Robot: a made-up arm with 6 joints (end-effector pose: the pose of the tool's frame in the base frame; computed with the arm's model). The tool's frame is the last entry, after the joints. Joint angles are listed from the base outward.
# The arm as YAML. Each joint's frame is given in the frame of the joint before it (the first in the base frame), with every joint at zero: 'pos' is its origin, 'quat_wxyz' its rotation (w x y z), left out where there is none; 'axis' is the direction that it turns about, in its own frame. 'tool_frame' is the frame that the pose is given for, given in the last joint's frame.
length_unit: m
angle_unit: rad
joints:
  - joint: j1
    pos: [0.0, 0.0, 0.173]
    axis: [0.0, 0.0, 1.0]
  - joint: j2
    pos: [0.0, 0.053, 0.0]
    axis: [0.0, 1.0, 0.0]
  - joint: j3
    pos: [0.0, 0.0, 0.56]
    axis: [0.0, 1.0, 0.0]
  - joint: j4
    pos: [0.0, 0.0, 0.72]
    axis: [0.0, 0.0, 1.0]
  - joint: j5
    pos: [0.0, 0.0, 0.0]
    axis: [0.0, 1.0, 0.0]
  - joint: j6
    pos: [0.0, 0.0, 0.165]
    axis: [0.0, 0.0, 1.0]
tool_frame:
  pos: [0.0, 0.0, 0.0]
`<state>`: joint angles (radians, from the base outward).
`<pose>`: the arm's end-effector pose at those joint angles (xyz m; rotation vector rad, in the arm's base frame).
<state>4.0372 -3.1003 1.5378 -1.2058 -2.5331 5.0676</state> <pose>0.4902 0.3864 -0.4153 1.4706 1.2608 -1.1284</pose>
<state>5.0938 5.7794 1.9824 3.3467 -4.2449 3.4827</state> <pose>0.1551 -0.3249 0.8665 -0.2469 -0.5614 -0.8613</pose>
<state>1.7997 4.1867 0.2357 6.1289 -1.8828 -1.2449</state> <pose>0.1703 -1.0707 -0.4481 -2.5719 0.1271 0.4193</pose>
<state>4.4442 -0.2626 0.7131 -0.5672 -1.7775 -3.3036</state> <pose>0.1266 -0.0667 1.3908 -0.4640 1.3517 0.6774</pose>
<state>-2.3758 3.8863 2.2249 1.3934 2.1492 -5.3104</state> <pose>0.4650 0.1849 0.3859 1.6974 1.2625 -0.1865</pose>
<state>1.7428 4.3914 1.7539 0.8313 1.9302 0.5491</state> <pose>-0.0758 -0.5402 0.6663 -2.1002 1.2075 1.8476</pose>
